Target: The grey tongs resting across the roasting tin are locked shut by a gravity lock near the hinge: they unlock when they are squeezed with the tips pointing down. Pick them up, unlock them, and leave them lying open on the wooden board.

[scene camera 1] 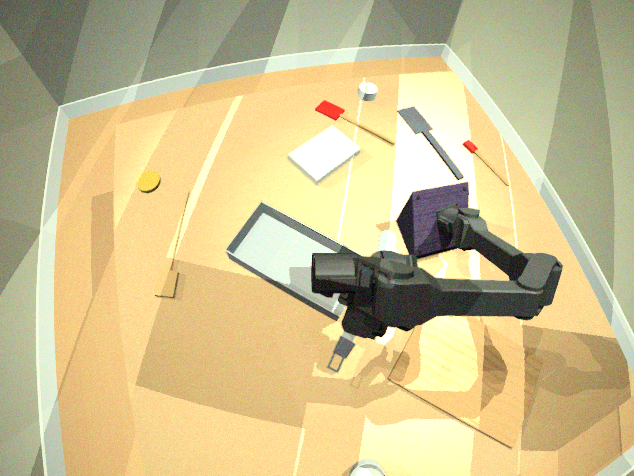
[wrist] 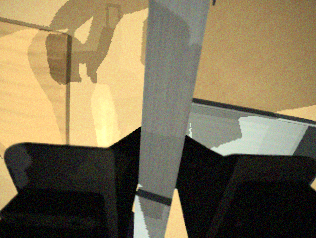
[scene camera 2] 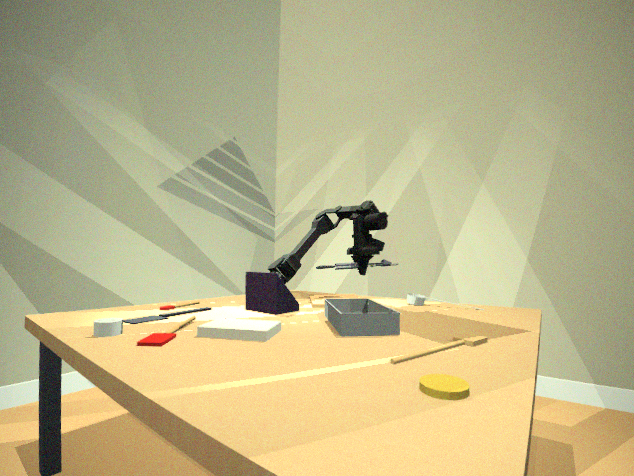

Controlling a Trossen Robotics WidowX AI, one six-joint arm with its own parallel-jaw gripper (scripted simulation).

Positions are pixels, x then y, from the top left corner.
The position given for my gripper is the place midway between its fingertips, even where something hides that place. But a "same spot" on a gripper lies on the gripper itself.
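Scene:
Scene camera 1 shows my gripper and a white slab. The wrist view shows my gripper; the slab is out of frame in the wrist view. My gripper is visible in scene camera 2 (362,275), and the slab is visible there too. On the white slab, (scene camera 2: 233,329) and (scene camera 1: 309,140) are the same spot. On my gripper, (scene camera 1: 342,298) and (wrist: 297,185) are the same spot.

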